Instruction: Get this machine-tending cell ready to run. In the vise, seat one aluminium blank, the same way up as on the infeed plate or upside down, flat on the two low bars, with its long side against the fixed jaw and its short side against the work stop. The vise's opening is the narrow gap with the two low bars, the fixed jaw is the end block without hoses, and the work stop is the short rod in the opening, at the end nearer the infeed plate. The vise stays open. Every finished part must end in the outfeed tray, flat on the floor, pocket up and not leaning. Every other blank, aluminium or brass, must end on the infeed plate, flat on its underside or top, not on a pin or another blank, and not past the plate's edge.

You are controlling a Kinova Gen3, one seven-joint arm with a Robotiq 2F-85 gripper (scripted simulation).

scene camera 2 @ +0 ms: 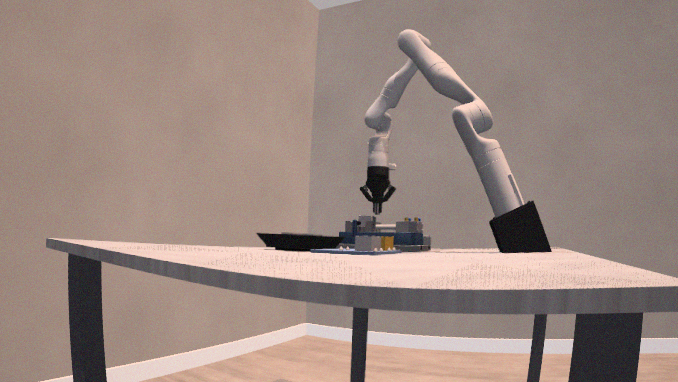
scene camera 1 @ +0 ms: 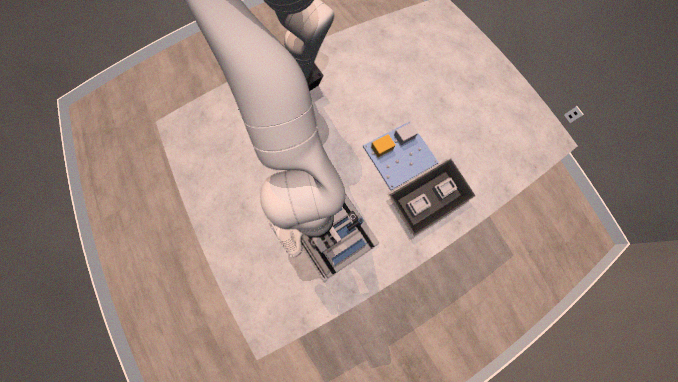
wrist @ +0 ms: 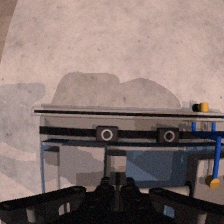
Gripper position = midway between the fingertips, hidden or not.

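The gripper (scene camera 2: 377, 214) is visible, and the wrist view shows it as well: gripper (wrist: 117, 181). Also visible: an aluminium blank (wrist: 82, 163).
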